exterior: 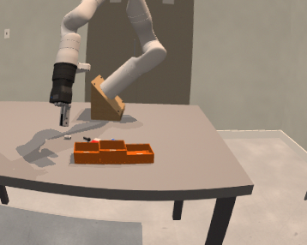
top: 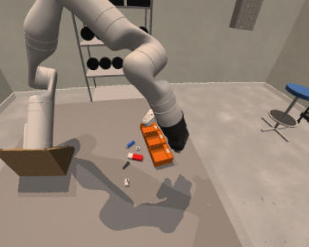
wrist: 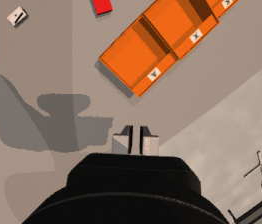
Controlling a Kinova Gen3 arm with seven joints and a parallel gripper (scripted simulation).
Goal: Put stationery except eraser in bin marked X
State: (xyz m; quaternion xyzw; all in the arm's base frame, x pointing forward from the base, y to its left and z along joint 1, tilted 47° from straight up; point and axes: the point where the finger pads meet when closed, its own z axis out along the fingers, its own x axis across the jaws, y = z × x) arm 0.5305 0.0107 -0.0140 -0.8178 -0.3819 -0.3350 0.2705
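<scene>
Right now my hand is 140 mm to the right of the orange bin, 120 mm above it and 70 mm past it. Round my hand: small ring 150 mm behind, 130 mm below, 100 mm to the left; then white eraser 170 mm behind, 130 mm below, 50 mm to the left; then black bolt 190 mm behind, 130 mm below, 10 mm to the left.
</scene>
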